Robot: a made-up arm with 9 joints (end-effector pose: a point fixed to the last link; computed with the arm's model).
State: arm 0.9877 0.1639 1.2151 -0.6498 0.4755 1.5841 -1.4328 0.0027 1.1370
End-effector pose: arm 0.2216 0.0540 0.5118 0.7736 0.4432 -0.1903 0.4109
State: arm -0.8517 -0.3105 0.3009 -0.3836 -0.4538 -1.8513 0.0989 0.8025 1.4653
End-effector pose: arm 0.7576 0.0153 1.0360 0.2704 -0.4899 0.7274 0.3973
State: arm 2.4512 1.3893 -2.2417 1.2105 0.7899 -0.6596 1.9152 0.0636 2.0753
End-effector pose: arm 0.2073 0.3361 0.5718 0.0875 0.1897 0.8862 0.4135
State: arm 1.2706 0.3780 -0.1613 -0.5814 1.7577 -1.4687 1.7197 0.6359 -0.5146
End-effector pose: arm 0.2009 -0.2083 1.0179 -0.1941 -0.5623 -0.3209 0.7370
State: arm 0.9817 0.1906 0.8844 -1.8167 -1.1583 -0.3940 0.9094 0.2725 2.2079
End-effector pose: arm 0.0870 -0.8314 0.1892 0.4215 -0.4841 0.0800 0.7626
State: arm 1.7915 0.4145 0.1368 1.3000 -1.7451 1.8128 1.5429 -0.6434 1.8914
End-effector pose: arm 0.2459 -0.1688 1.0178 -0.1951 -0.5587 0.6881 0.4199
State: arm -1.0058 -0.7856 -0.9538 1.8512 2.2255 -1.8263 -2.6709 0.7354 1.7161
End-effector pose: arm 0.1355 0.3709 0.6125 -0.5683 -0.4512 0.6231 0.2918
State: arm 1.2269 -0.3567 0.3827 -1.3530 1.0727 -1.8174 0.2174 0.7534 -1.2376
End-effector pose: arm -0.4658 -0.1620 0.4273 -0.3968 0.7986 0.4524 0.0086
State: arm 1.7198 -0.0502 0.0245 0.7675 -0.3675 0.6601 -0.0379 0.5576 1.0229
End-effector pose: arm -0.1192 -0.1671 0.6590 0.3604 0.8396 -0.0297 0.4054
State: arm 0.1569 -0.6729 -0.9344 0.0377 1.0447 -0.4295 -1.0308 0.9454 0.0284
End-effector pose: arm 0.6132 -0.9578 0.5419 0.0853 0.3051 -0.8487 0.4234
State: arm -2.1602 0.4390 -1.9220 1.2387 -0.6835 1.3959 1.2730 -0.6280 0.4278
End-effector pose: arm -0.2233 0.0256 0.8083 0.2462 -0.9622 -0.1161 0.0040
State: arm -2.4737 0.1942 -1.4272 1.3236 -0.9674 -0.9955 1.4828 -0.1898 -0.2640
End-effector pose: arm -0.0122 -0.3379 0.9559 0.7738 -0.4300 0.3458 0.3111
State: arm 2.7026 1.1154 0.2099 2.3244 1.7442 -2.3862 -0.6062 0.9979 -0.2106
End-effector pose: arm -0.0648 -0.2603 -0.2395 0.2912 0.4013 -0.7861 0.3690
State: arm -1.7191 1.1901 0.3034 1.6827 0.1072 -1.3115 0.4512 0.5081 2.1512
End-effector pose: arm 0.4879 0.4866 0.0030 -0.8959 0.3967 0.1431 0.1401
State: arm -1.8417 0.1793 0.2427 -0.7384 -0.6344 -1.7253 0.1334 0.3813 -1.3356
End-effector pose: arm 0.4222 0.4550 1.0424 0.2422 -0.1073 0.0699 0.9617
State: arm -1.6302 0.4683 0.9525 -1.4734 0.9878 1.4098 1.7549 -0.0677 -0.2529
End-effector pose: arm 0.4284 0.2687 0.8347 -0.0052 -0.9234 -0.3458 0.1663
